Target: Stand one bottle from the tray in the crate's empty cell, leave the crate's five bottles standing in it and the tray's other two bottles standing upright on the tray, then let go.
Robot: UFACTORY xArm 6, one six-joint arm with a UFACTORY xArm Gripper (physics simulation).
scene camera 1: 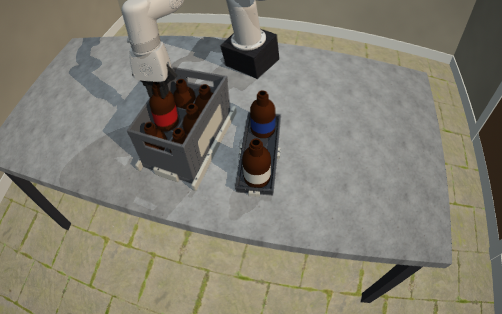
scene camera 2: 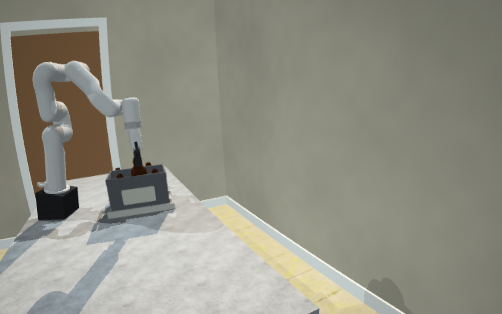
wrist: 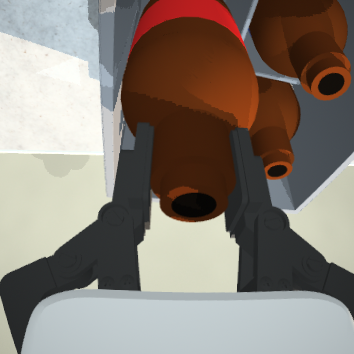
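Where they show: gripper, between the fingertips: (scene camera 1: 158,94) (scene camera 2: 138,165) (wrist: 189,144); arm's base, origin of its link: (scene camera 1: 248,39) (scene camera 2: 57,189).
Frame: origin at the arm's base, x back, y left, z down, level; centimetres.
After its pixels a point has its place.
Observation:
My gripper (scene camera 1: 159,91) {x -39.7, y -18.8, z -8.5 cm} (scene camera 2: 137,162) {x -39.7, y -18.8, z -8.5 cm} (wrist: 189,144) {x -39.7, y -18.8, z -8.5 cm} is shut on the neck of a brown bottle with a red label (scene camera 1: 164,111) {x -42.6, y -16.9, z -4.7 cm} (scene camera 2: 139,171) {x -39.1, y -22.2, z -6.6 cm} (wrist: 190,75) {x -36.4, y -18.7, z -7.6 cm}. The bottle is nearly upright inside the grey crate (scene camera 1: 165,162) {x -52.5, y -15.9, z 5.3 cm} (scene camera 2: 112,195) {x -25.5, y -20.7, z 2.3 cm} (wrist: 320,145) {x -47.4, y -7.2, z -1.9 cm}, and sits higher than the crate's other brown bottles. Its base is hidden. Several of those stand around it, among them one at the back (scene camera 1: 183,96) {x -31.5, y -15.4, z 0.4 cm} and one at the front left (scene camera 1: 152,134) {x -48.4, y -19.5, z -1.6 cm}. A blue-labelled bottle (scene camera 1: 263,120) {x -36.1, y 9.2, z 3.9 cm} and a white-labelled bottle (scene camera 1: 256,167) {x -53.2, y 9.5, z 2.2 cm} stand upright on the dark tray (scene camera 1: 274,172) {x -49.1, y 13.7, z 10.0 cm}.
Pale strips (scene camera 1: 212,152) {x -44.3, y -4.6, z 10.1 cm} lie along the crate's base. The tray is to the right of the crate in scene camera 1, with a gap between them. The arm's black base (scene camera 1: 242,59) {x -7.1, y -1.3, z 4.5 cm} (scene camera 2: 57,204) {x 0.3, y -8.3, z 4.9 cm} stands behind them on the grey table (scene camera 1: 350,150) {x -37.0, y 36.4, z 12.5 cm} (scene camera 2: 175,270) {x -35.4, y -76.0, z 12.5 cm}.

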